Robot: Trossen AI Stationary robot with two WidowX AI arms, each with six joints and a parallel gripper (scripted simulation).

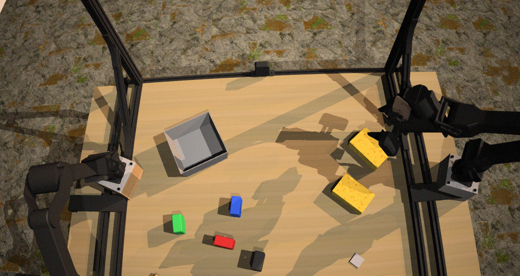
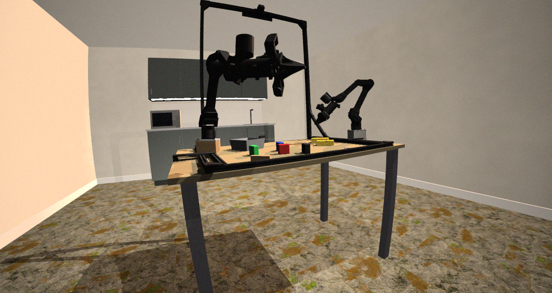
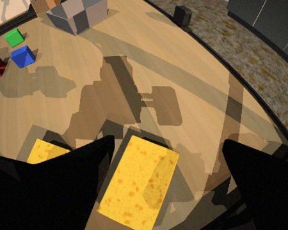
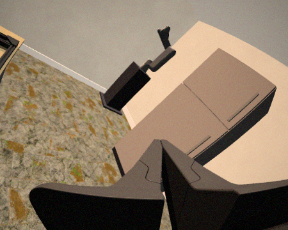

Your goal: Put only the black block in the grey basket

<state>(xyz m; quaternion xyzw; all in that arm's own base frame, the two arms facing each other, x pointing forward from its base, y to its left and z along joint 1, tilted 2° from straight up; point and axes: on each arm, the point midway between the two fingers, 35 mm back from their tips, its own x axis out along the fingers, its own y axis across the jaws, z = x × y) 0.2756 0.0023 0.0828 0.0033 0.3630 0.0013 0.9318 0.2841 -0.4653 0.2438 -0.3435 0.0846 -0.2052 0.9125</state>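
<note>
The black block lies 280 mm behind my right hand, 210 mm to the left of it and 290 mm below it. Round my right hand: blue block (430 mm behind, 140 mm to the left, 290 mm below); red block (330 mm behind, 120 mm to the left, 290 mm below); green block (380 mm behind, 20 mm to the right, 290 mm below).
</note>
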